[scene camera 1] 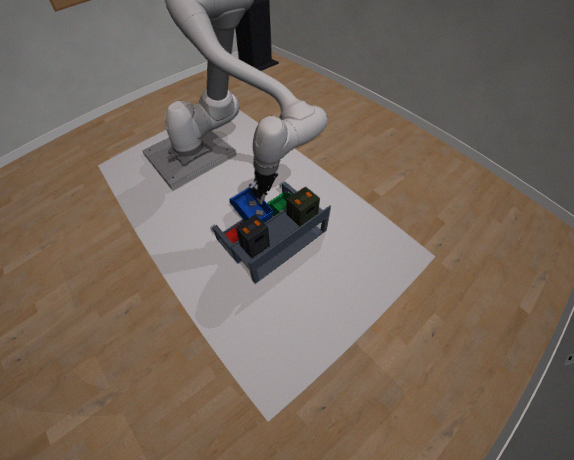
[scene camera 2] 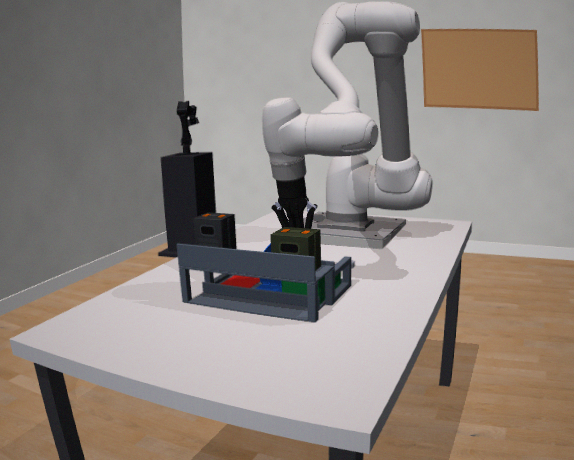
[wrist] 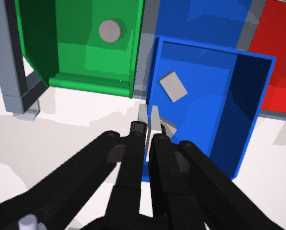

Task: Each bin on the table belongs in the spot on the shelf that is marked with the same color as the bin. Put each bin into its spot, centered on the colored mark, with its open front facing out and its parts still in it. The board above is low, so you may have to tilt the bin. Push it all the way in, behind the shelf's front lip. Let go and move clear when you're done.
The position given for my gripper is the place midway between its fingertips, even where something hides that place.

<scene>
I see my gripper [wrist: 146,116], a green bin [wrist: 66,51] and a grey shelf post [wrist: 36,88].
</scene>
